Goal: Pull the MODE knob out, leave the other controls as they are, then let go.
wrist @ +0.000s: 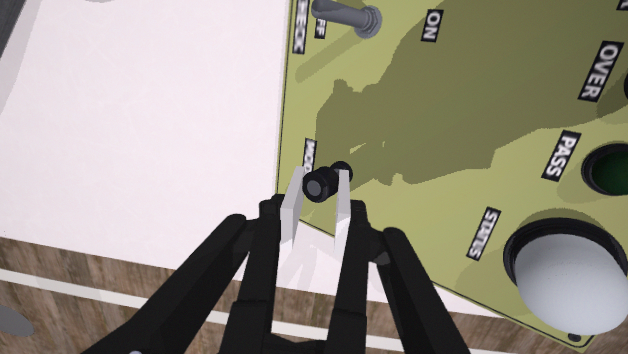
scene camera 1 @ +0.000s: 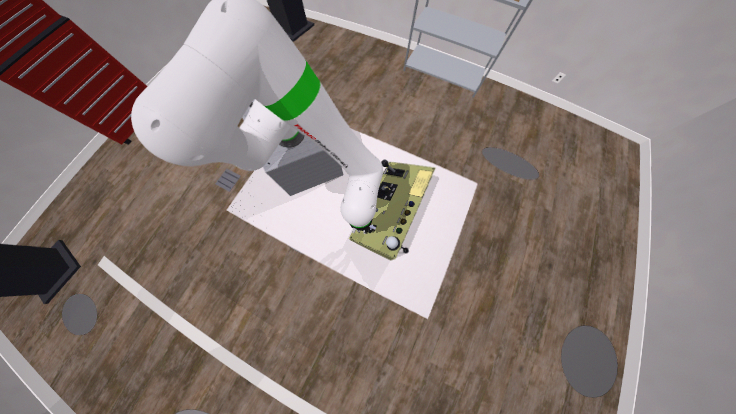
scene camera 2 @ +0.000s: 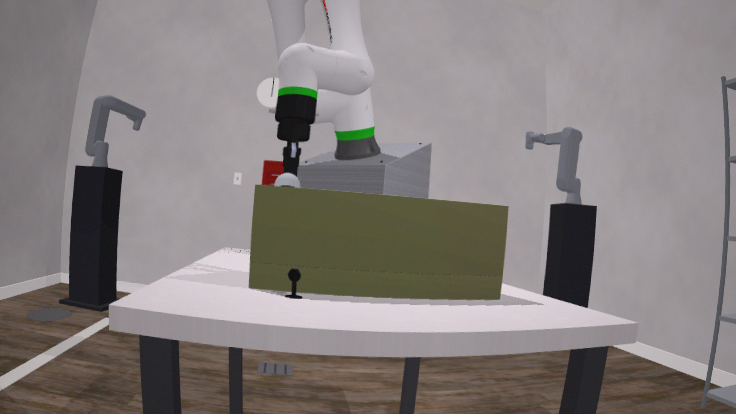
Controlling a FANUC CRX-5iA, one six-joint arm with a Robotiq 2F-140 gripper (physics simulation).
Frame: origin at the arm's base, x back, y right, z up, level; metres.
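Seen in the pictures: gripper, fingertip midpoint: (wrist: 321, 184); arm's base, origin of the base link: (scene camera 1: 288, 131) (scene camera 2: 357, 154).
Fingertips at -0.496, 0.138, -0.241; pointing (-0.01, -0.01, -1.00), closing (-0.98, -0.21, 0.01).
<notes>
Offsets run from my fingertips to a thing's top centre, as dx, dy, dz. "pt": to the spot under its first point. Level surfaces: height alone.
The MODE knob {+0.006, -0.006, +0.026} (wrist: 314, 188) is a small black knob with a grey end on a short stem, at the corner of the olive control panel (scene camera 1: 368, 239) (scene camera 2: 378, 236) (wrist: 450, 200). My gripper (scene camera 1: 366, 228) (scene camera 2: 290, 167) (wrist: 321, 184) is shut on it, with one pale pad at each side of its head. The MODE label beside it is partly covered by a pad. In scene camera 1 the arm and gripper hide the knob; in scene camera 2 the knob does not show and the fingertips are hidden behind the white dome and panel.
The white STATUS dome {pt -0.152, -0.014, +0.109} (scene camera 1: 392, 242) (scene camera 2: 287, 180) (wrist: 570, 285), green PASS lamp {pt -0.135, -0.084, +0.072} (wrist: 607, 170) and grey toggle switch {+0.020, -0.125, +0.019} (wrist: 345, 15) are near the knob. A black ball-ended lever {pt -0.239, -0.053, -0.097} (scene camera 1: 405, 250) (scene camera 2: 293, 275) stands at the panel's side. The panel is on the white table {dz -0.113} (scene camera 1: 432, 288) (scene camera 2: 360, 324) (wrist: 150, 125).
</notes>
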